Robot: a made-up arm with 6 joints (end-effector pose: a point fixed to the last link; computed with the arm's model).
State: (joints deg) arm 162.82 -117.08 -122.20 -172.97 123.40 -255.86
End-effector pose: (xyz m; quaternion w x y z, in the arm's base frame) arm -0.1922 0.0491 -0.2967 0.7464 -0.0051 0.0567 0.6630
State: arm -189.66 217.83 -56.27 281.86 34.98 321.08
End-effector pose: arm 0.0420 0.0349 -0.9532 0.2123 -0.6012 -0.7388 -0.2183
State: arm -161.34 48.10 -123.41 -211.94 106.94 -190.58
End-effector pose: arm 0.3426 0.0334 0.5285 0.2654 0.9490 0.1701 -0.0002
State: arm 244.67 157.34 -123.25 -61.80 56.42 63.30
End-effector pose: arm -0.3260 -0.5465 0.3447 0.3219 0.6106 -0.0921 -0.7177
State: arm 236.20 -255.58 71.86 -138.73 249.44 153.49
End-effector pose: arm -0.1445 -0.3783 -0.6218 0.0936 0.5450 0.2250 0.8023
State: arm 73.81 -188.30 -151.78 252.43 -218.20 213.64
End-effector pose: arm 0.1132 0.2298 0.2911 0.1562 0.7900 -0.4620 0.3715
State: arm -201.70 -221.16 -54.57 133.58 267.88 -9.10
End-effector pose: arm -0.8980 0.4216 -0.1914 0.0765 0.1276 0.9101 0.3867
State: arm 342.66 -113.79 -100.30 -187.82 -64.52 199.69
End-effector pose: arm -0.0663 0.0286 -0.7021 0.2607 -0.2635 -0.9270 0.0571
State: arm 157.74 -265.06 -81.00 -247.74 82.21 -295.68
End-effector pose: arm -0.5780 0.1027 0.8143 0.7751 0.6213 0.0548 -0.1009
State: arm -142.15 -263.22 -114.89 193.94 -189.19 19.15
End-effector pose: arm -0.1811 -0.1622 0.6509 0.0815 0.2771 -0.9573 0.0117
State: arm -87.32 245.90 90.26 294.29 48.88 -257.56
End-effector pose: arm -0.0875 0.6824 0.6886 0.8704 0.1541 -0.3360 -0.3252
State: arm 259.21 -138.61 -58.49 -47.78 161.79 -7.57
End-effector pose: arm 0.0222 0.1409 -0.7547 0.8383 -0.1988 -0.1933 -0.4695
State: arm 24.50 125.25 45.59 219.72 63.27 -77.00
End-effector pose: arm 0.5254 0.1927 -0.8319 0.3844 0.7144 0.3962 0.4300
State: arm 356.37 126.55 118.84 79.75 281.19 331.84
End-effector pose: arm -0.2935 -0.0683 -0.4312 0.0808 -0.0306 -0.7867 0.6113
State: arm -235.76 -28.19 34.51 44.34 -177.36 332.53
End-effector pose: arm 0.0693 -0.1333 1.1252 0.0571 0.9874 0.1401 0.0460
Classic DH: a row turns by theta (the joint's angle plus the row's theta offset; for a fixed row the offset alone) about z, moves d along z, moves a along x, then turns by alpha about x. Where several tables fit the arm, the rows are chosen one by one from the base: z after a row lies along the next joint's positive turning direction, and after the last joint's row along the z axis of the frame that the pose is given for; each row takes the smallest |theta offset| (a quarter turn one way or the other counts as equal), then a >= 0, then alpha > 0; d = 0 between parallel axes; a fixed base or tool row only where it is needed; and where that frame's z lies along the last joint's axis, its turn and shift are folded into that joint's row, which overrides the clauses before.
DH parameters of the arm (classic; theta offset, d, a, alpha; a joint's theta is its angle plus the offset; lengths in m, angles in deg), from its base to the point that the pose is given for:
joint 1: 0 0.1508 0 -90
joint 2: -90 0 0.4446 0
joint 3: 90 0.0213 0 90
joint 4: 0 0.6975 0 -90
joint 5: 0 0 0 90
joint 6: 0 0.1119 0 0

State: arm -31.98 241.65 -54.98 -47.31 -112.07 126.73
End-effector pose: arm -0.2856 0.2933 -0.7195 0.2394 0.5078 0.3034 0.7699
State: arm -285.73 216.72 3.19 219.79 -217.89 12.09
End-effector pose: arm -0.1452 -0.5992 -0.7067 0.2527 -0.5026 -0.3101 -0.7665
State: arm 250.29 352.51 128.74 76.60 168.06 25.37
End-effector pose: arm -0.1078 -0.4309 0.2820 0.0926 -0.3255 -0.4010 -0.8513
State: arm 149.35 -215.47 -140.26 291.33 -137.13 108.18
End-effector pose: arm -0.2846 0.0615 0.4046 0.0614 0.2322 0.8957 -0.3742
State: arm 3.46 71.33 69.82 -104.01 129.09 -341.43
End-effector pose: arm 0.8331 -0.0127 -0.1819 0.2784 0.0250 -0.4415 0.8526
